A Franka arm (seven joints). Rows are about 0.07 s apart.
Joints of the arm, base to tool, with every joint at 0 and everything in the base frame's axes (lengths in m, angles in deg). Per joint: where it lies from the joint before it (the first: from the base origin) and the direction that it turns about. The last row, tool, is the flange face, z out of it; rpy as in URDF.
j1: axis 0 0 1 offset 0 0 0.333
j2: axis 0 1 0 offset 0 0 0
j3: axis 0 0 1 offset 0 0 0.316
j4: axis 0 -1 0 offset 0.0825 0 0
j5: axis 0 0 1 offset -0.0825 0 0.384
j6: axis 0 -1 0 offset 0 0 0
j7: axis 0 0 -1 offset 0.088 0 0
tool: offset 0 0 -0.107 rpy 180 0 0
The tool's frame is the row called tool.
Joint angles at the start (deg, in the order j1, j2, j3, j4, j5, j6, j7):
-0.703 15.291 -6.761 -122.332 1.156 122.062 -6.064
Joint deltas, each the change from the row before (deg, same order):
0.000 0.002 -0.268 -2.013 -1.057 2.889 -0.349
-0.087 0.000 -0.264 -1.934 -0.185 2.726 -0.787
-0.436 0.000 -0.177 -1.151 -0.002 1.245 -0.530
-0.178 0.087 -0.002 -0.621 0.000 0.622 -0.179
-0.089 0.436 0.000 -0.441 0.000 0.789 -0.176
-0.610 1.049 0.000 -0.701 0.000 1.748 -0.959
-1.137 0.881 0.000 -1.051 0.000 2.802 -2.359
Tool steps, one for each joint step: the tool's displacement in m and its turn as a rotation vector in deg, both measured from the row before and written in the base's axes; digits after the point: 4 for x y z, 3 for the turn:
-0.0067 -0.0028 -0.0101 -0.807 -0.753 0.877
-0.0069 -0.0028 -0.0095 -0.097 -0.764 0.589
-0.0057 -0.0051 -0.0059 0.067 -0.092 -0.086
-0.0032 -0.0013 -0.0040 0.045 0.086 -0.006
-0.0022 -0.0006 -0.0058 0.002 0.092 0.095
-0.0039 -0.0053 -0.0118 0.104 0.014 0.360
-0.0050 -0.0098 -0.0111 0.301 -0.848 1.226

